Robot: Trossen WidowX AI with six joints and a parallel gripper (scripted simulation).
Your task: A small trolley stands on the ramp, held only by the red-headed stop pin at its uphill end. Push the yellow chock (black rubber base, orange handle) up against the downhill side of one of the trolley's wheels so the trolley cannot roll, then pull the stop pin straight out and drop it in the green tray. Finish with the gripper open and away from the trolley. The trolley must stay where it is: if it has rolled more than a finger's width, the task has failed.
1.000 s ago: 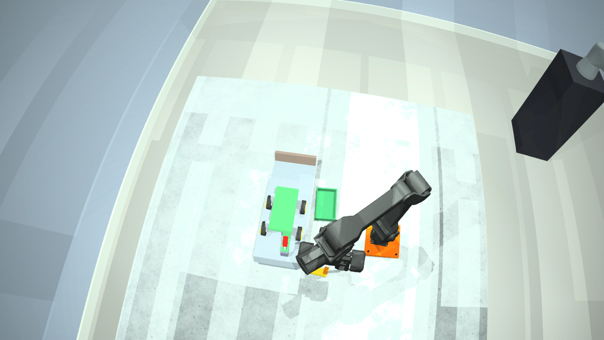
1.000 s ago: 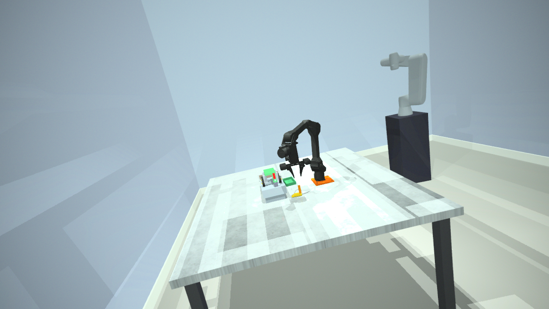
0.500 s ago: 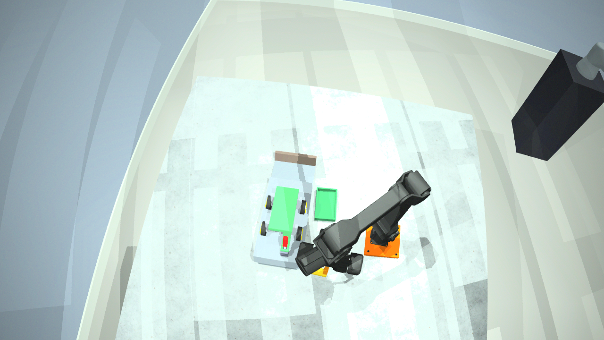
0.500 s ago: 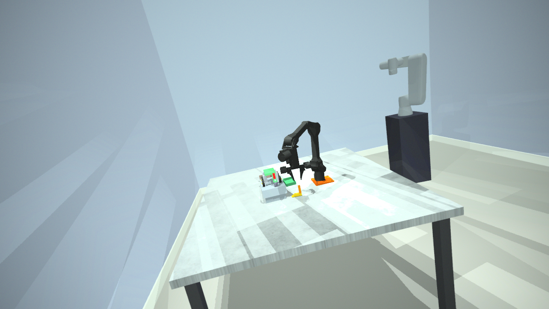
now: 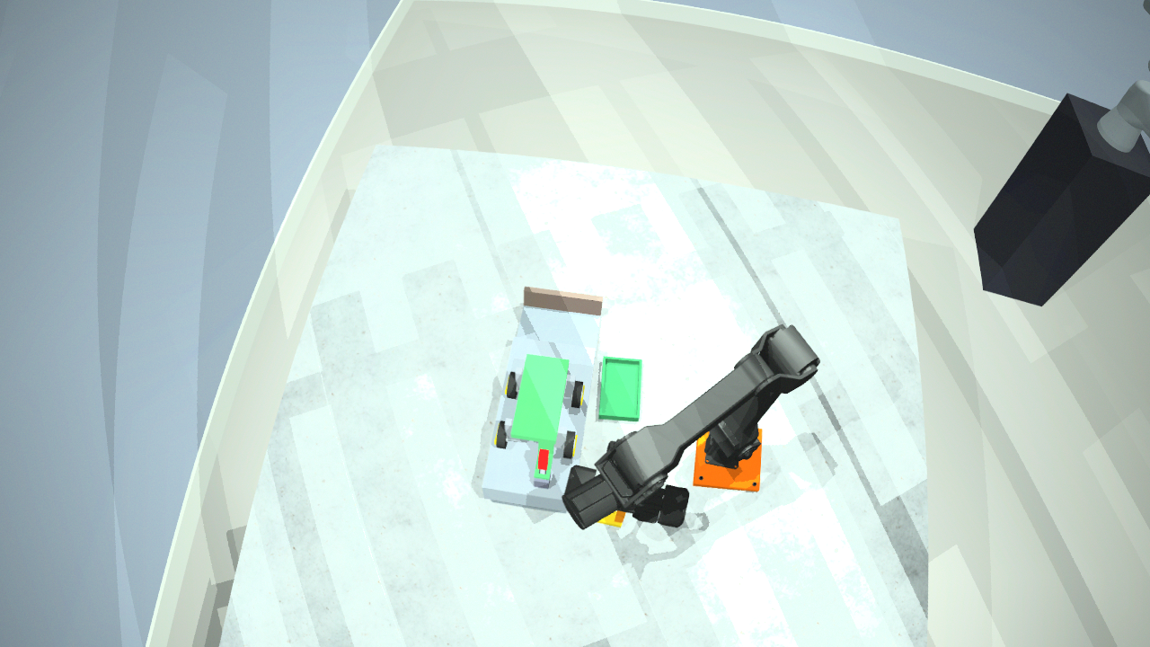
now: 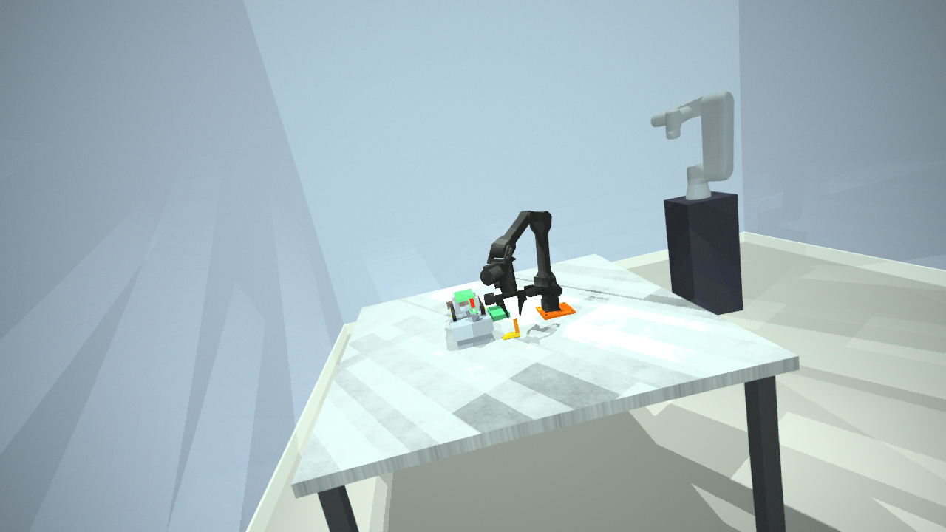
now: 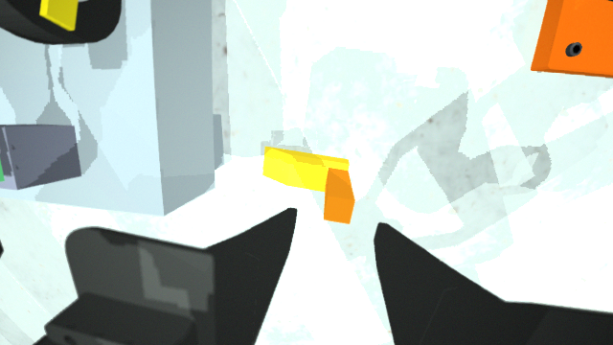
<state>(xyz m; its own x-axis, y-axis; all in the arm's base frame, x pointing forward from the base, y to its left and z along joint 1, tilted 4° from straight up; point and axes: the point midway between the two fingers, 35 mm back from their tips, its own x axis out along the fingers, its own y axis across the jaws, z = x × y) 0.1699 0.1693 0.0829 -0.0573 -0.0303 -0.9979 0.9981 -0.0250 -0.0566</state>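
Right now the yellow chock is 2 cm ahead of my gripper tip and 5 cm below it. Round my gripper tip: red-headed stop pin: 14 cm ahead, 3 cm to the right, 5 cm above; green-topped trolley: 16 cm ahead, 13 cm to the right, 3 cm above; grey ramp block: 17 cm ahead, 14 cm to the right, 3 cm below.
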